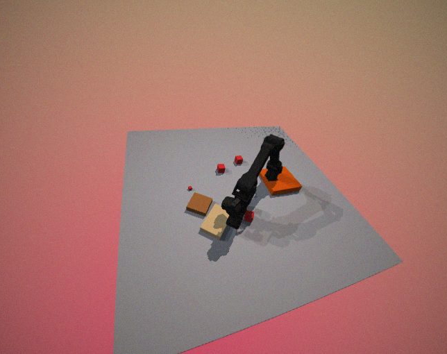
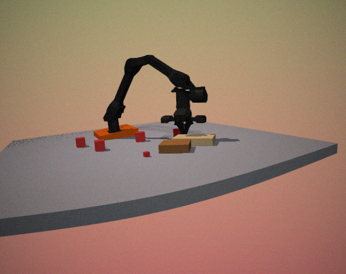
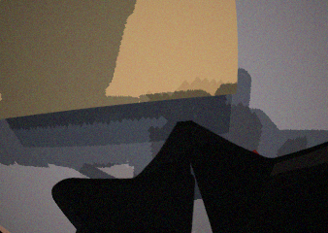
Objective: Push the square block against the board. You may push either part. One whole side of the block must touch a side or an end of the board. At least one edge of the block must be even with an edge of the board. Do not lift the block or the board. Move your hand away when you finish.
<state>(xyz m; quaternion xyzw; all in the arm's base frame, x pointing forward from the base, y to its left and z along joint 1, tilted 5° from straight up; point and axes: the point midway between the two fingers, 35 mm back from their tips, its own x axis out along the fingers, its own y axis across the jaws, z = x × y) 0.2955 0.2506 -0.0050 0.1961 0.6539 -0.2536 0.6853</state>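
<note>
Now: gripper tip 170 mm short of the square block, 110 mm to the left of it and 10 mm below it. Also, from my gripper tip: board: 100 mm ahead, 10 mm above; then tiny red cube: 210 mm ahead, 230 mm to the right, 10 mm above.
</note>
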